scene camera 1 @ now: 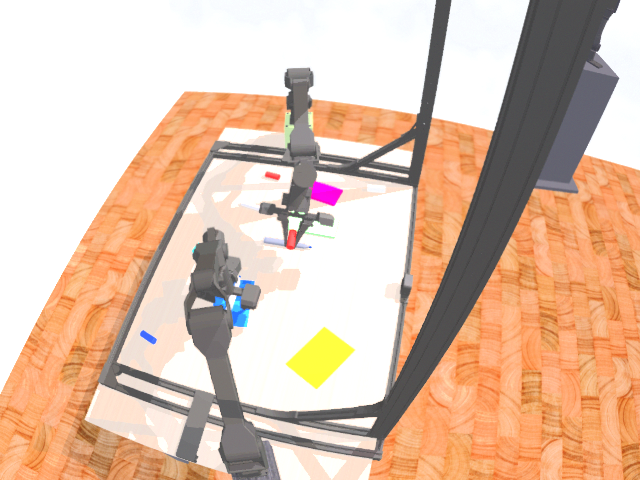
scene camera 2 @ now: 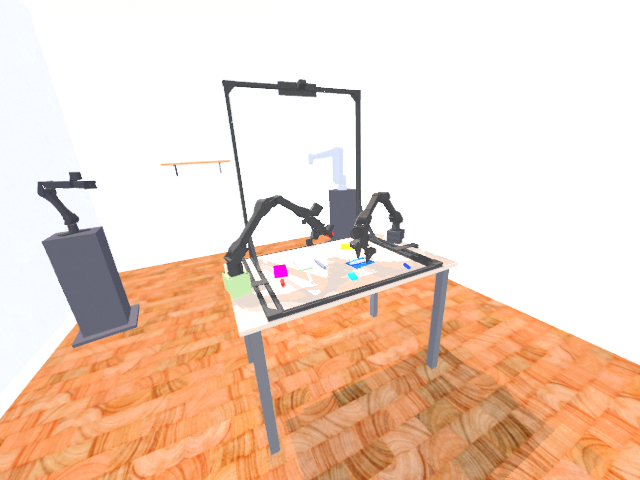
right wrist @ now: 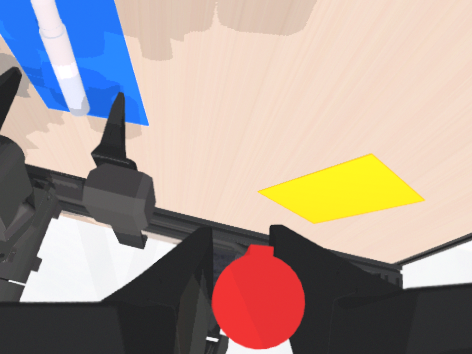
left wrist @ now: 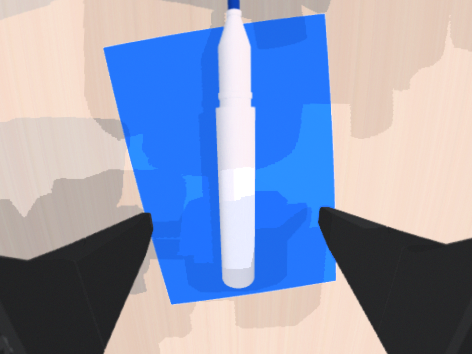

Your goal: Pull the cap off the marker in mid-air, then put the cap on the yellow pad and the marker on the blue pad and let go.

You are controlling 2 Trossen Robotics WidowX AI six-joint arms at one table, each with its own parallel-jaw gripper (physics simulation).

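Pixels of known places: left gripper, fingertip midpoint: (scene camera 2: 362, 260) (right wrist: 69, 82) (left wrist: 236, 218); right gripper, fingertip midpoint: (scene camera 1: 289, 247) (scene camera 2: 331, 237) (right wrist: 240, 239); left arm's base, link origin: (scene camera 1: 251, 463) (scene camera 2: 395, 229); right arm's base, link origin: (scene camera 2: 235, 273).
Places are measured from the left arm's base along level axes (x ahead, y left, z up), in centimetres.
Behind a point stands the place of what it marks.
The white marker (left wrist: 236, 150) {x 49.6, y -4.1, z -7.0 cm} (right wrist: 65, 65) {x 48.6, y -4.3, z -7.2 cm} lies uncapped on the blue pad (left wrist: 280, 70) {x 51.8, y -7.7, z -8.7 cm} (right wrist: 100, 55) {x 47.9, y -6.4, z -8.7 cm} (scene camera 1: 241, 317) {x 42.5, y -5.0, z -8.7 cm}, its blue tip past the pad's far edge in the left wrist view. My left gripper (left wrist: 236, 218) {x 46.4, y -2.5, z -7.9 cm} (right wrist: 69, 82) {x 46.4, y -2.5, z -7.9 cm} (scene camera 2: 362, 258) {x 46.4, y -2.5, z -7.9 cm} is open, one finger on each side of the marker's rear half, touching neither side. My right gripper (right wrist: 240, 239) {x 51.3, y -21.2, z 5.6 cm} (scene camera 1: 292, 243) {x 51.3, y -21.2, z 5.6 cm} is shut on the red cap (right wrist: 258, 302) {x 54.4, y -22.9, z 7.9 cm} (scene camera 1: 292, 238) {x 51.7, y -22.1, z 8.5 cm}, held in the air. The yellow pad (scene camera 1: 320, 356) {x 26.4, y -22.6, z -8.8 cm} (right wrist: 345, 190) {x 27.5, y -23.5, z -8.7 cm} (scene camera 2: 345, 246) {x 28.0, y -26.1, z -8.7 cm} lies flat, apart from the cap. The left fingertips are hidden in scene camera 1.
A violet pen (scene camera 1: 275, 241) {x 64.2, y -19.2, z -7.1 cm} and a thin green stick (scene camera 1: 321, 235) {x 63.9, y -32.9, z -8.3 cm} lie near the right gripper in scene camera 1. A magenta pad (scene camera 1: 328, 194) {x 79.5, y -39.4, z -8.0 cm}, a red cylinder (scene camera 1: 272, 175) {x 91.9, y -23.5, z -6.9 cm} and a white block (scene camera 1: 376, 188) {x 77.4, y -55.1, z -7.0 cm} lie farther back. A blue cylinder (scene camera 1: 147, 336) {x 40.7, y 22.4, z -6.7 cm} lies at the left. Dark frame rails (scene camera 1: 412, 222) {x 62.4, y -62.2, z -9.0 cm} border the table.
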